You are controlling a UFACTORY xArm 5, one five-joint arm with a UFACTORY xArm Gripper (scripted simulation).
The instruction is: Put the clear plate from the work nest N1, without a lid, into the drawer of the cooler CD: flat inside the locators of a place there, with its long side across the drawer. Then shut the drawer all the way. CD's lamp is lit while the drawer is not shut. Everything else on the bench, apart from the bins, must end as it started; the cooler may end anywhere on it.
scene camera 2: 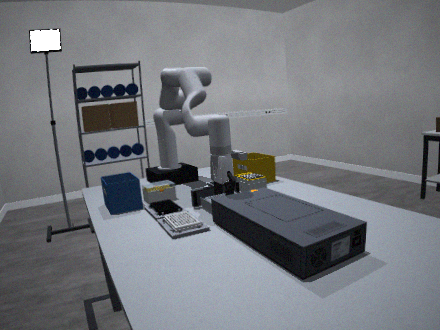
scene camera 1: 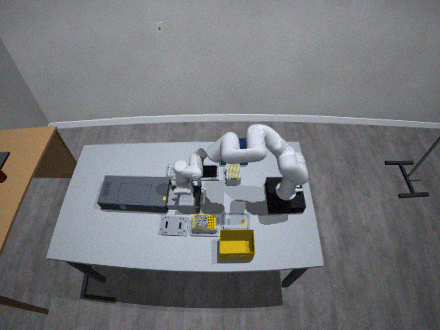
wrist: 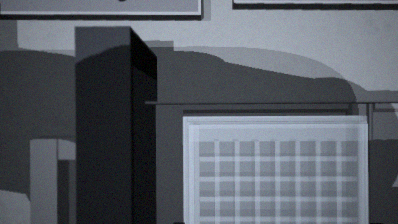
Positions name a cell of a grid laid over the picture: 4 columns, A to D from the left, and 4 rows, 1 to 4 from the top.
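Labels:
In scene camera 2 I can see a yellow bin (C2). Scene camera 1 gives me the bin (C3) too. As for the wrist view, the bin is out of frame there.

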